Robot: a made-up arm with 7 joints.
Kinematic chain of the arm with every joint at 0, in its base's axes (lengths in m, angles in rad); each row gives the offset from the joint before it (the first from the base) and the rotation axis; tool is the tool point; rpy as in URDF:
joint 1: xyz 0 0 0.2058 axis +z
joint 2: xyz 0 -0.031 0.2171 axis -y
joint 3: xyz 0 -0.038 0.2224 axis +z
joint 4: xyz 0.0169 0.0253 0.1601 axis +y
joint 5: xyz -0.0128 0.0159 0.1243 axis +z
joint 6: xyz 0 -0.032 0.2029 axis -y
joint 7: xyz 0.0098 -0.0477 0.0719 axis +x
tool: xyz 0 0 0 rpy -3.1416 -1.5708 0
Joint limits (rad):
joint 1: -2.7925..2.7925
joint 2: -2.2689..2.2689
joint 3: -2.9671..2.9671
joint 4: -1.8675..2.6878
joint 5: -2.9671..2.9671
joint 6: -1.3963..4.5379
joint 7: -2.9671..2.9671
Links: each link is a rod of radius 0.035 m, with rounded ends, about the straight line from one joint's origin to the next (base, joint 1, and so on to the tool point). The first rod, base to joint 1, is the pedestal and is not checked.
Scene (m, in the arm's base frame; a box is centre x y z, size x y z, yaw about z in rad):
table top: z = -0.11
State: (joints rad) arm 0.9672 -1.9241 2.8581 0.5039 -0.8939 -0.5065 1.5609
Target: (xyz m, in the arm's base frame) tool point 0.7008 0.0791 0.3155
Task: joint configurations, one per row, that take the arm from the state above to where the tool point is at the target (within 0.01 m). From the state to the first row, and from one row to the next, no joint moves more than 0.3 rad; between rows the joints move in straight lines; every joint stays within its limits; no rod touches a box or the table.
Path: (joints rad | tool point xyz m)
1: 0.7433 -1.9650 2.8854 0.5819 -0.8736 -0.5502 1.5609 | 0.5276 0.5162 0.3032
2: 0.5194 -2.0059 2.9126 0.6600 -0.8533 -0.5939 1.5609 | 0.6185 0.3847 0.3070
3: 0.2955 -2.0468 2.9398 0.7380 -0.8331 -0.6375 1.5609 | 0.6774 0.2363 0.3111
4: 0.0716 -2.0877 2.9671 0.8161 -0.8128 -0.6812 1.5609 | 0.7008 0.0791 0.3155

